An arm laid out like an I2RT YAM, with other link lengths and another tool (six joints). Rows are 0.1 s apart.
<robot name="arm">
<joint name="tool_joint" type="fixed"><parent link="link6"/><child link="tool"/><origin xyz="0.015 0.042 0.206" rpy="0 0.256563 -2.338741"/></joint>
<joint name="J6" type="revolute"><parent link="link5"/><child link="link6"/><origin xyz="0 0.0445 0.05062" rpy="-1.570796 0 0"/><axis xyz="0 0 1"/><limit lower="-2.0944" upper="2.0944"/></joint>
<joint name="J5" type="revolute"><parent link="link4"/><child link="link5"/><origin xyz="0.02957 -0.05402 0.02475" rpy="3.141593 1.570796 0"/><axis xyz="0 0 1"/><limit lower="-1.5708" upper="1.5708"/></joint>
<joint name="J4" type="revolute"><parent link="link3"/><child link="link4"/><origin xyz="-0.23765 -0.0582 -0.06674" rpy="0 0 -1.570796"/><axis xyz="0 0 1"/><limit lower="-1.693" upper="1.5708"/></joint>
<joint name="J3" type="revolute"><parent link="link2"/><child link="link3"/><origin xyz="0 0.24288 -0.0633" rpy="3.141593 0 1.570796"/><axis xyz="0 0 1"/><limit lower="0" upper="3.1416"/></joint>
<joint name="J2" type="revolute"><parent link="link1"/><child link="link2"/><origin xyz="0.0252 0.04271 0.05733" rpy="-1.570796 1.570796 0"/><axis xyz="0 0 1"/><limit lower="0" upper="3.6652"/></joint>
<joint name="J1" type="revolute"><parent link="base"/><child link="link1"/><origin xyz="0 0 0.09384" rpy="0 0 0"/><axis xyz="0 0 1"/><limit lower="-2.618" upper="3.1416"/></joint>
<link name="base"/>
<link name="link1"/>
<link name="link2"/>
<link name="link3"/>
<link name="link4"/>
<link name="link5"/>
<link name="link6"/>
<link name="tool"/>
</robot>
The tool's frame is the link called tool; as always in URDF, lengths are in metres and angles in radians.
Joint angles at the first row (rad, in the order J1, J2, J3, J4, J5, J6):
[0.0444 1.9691 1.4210 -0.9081 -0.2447 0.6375]
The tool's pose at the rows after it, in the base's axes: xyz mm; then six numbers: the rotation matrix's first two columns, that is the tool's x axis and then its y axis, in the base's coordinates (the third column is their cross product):
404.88, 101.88, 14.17, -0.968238, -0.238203, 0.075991, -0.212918, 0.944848, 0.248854
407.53, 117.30, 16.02, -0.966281, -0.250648, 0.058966, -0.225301, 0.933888, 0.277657
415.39, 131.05, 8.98, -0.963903, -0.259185, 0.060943, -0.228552, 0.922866, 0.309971
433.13, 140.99, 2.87, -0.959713, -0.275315, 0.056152, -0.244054, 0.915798, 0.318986
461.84, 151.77, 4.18, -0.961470, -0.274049, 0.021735, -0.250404, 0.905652, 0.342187
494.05, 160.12, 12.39, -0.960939, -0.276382, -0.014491, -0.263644, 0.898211, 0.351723
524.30, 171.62, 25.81, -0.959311, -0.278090, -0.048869, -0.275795, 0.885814, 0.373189
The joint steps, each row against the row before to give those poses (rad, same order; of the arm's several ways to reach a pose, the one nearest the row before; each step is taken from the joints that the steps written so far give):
[0.0193 -0.0295 -0.0147 0.0127 -0.0284 0.0146]
[0.0204 0.0055 0.0045 0.0170 -0.0302 0.0151]
[0.0138 0.0572 0.0436 0.0100 -0.0316 0.0127]
[0.0125 0.0854 0.0958 -0.0080 -0.0105 -0.0022]
[0.0025 0.0893 0.1257 -0.0026 -0.0282 0.0110]
[0.0021 0.1000 0.1798 -0.0444 -0.0156 0.0032]
[0.0031 0.1126 0.2246 -0.0790 -0.0279 0.0078]

